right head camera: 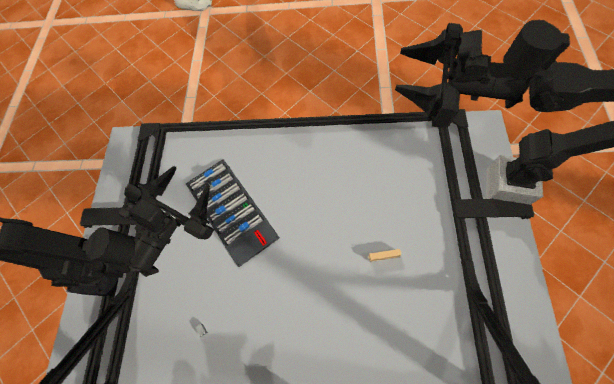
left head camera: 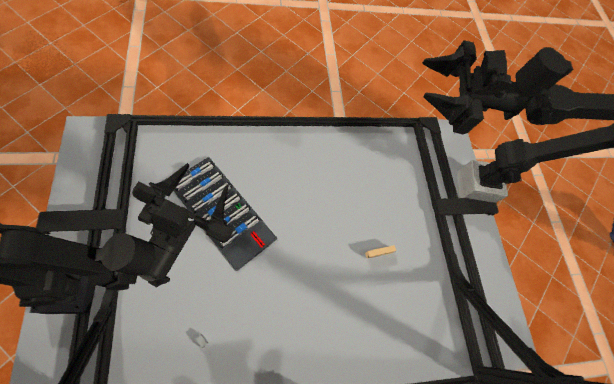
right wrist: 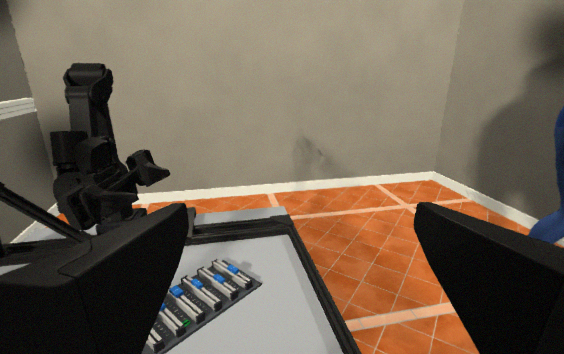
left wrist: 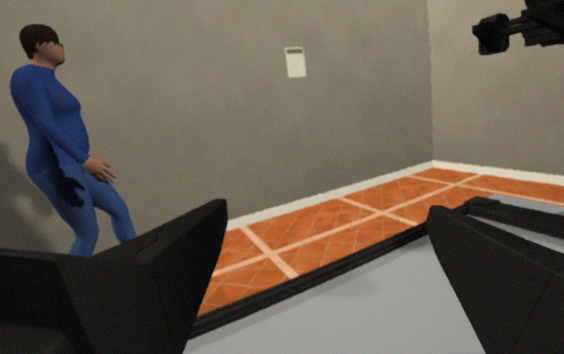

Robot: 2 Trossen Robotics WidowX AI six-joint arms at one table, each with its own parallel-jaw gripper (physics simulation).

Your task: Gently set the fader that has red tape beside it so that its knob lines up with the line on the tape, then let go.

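Frame: origin at the left arm's base, x ahead, y left, z up, level; metres.
Seen in the pictures: left gripper, fingertip midpoint: (right head camera: 192,175) (left head camera: 208,174) (right wrist: 154,184) (left wrist: 327,213); right gripper, fingertip midpoint: (right head camera: 398,68) (left head camera: 423,77) (right wrist: 301,214) (left wrist: 497,21); left arm's base at its link origin: (right head camera: 90,272) (left head camera: 61,287) (right wrist: 122,216); right arm's base at its link origin: (right head camera: 520,175) (left head camera: 490,177).
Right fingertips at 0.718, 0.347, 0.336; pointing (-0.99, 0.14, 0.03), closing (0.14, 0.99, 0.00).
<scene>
Offsets run from my right fingertips to a thing's top centre, as dx, dy, dz. "*": to the spot under its first point.
A dark fader board {* -0.347, -0.274, -0.390} (left head camera: 240,259) (right head camera: 242,256) lies at the left of the table, with several pale slots and blue knobs. Red tape {* -0.307, -0.221, -0.389} (left head camera: 257,239) (right head camera: 260,238) is on its lower right part, beside the lowest fader, whose blue knob {-0.349, -0.199, -0.363} (left head camera: 241,228) (right head camera: 243,226) stands near mid-slot. The line on the tape is too small to make out. My left gripper (left head camera: 207,175) (right head camera: 191,176) (left wrist: 327,213) is open and empty above the board, covering part of it in the head views. My right gripper (left head camera: 425,78) (right head camera: 399,69) (right wrist: 301,214) is open and empty, far from the board.
A green mark {* -0.360, -0.132, -0.390} (left head camera: 238,206) (right head camera: 245,205) (right wrist: 186,323) is on the board. A tan bar {+0.021, -0.252, -0.370} (left head camera: 381,251) (right head camera: 385,255) lies right of centre. A small pale object {-0.423, -0.461, -0.381} (left head camera: 201,340) (right head camera: 201,329) lies near the front left. A black frame {* -0.266, +0.137, -0.376} (left head camera: 275,121) (right head camera: 300,122) borders the table.
</scene>
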